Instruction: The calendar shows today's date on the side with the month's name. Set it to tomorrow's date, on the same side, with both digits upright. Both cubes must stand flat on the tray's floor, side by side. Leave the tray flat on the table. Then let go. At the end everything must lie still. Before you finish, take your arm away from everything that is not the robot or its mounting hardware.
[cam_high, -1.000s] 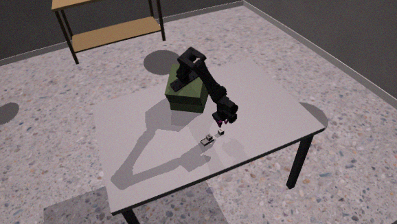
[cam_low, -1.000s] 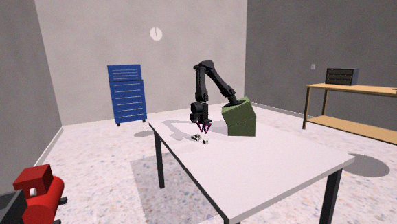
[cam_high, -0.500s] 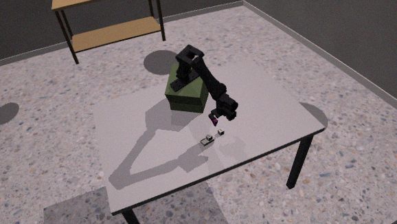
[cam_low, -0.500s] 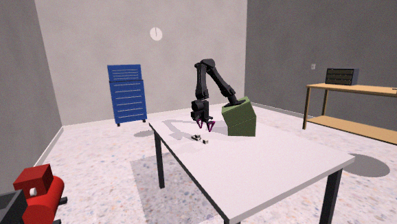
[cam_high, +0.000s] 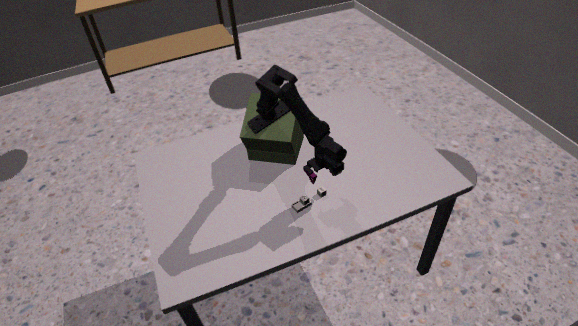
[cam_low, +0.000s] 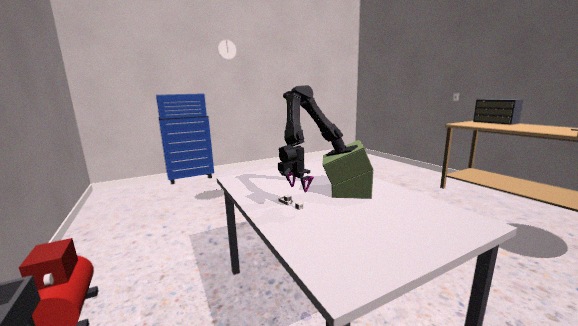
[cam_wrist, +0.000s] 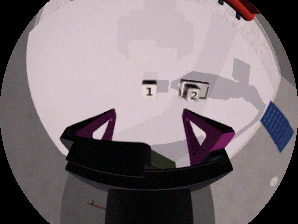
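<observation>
Right now the white cube is 9 cm below my hand. Also, from my hand: calendar tray (11 cm to the right, 10 cm below).
</observation>
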